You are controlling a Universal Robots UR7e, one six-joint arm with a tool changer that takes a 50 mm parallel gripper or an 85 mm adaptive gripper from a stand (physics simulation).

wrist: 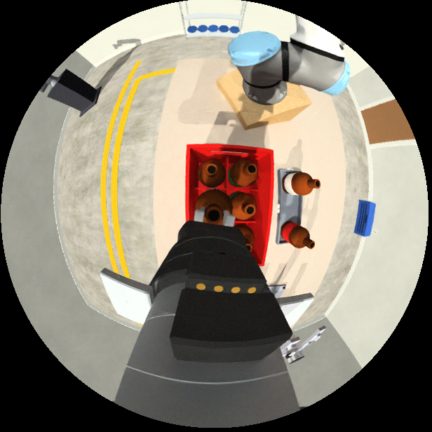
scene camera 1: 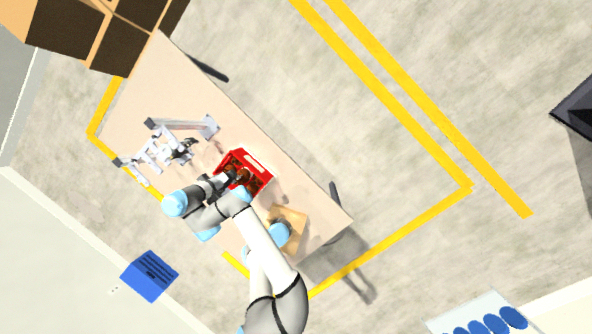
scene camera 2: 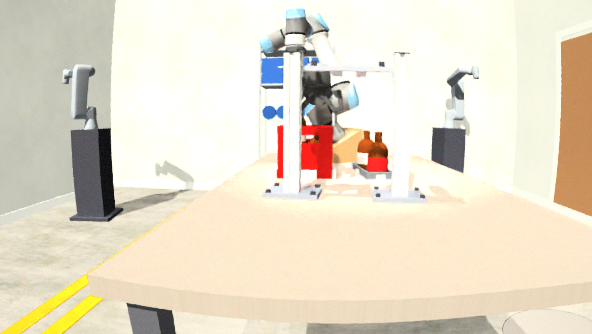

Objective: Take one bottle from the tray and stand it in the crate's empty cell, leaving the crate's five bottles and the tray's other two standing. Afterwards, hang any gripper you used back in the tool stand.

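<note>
My gripper is shut on the neck of a brown bottle, held upright over the left column of the red crate. How far its base reaches into a cell is hidden. Brown bottles stand in the crate: one at far left, and three in the right column, at the far end, middle and near end. The near left cell is hidden by the gripper. The grey tray bears two standing bottles, one white-labelled and one red-labelled.
The tool stand has two posts and a crossbar, with a dark gripper hanging in it. The arm's wooden base block stands beyond the crate. The tray lies beside the crate's right side in the wrist view.
</note>
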